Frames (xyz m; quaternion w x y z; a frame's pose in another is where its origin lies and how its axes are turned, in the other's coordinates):
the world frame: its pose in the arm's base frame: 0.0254 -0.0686 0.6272 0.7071 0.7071 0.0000 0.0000
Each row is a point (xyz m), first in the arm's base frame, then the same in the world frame.
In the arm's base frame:
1: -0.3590 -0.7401 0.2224
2: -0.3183 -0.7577 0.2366
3: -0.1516 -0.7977 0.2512
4: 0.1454 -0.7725 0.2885
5: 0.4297 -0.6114 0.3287
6: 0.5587 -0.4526 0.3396
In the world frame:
1: -0.3844 -0.4048 0.6715
2: -0.3437 -0.3906 0.6891
3: -0.1770 -0.3760 0.7291
4: 0.1200 -0.3387 0.7039
5: 0.4043 -0.2985 0.5428
6: 0.5333 -0.2876 0.3840

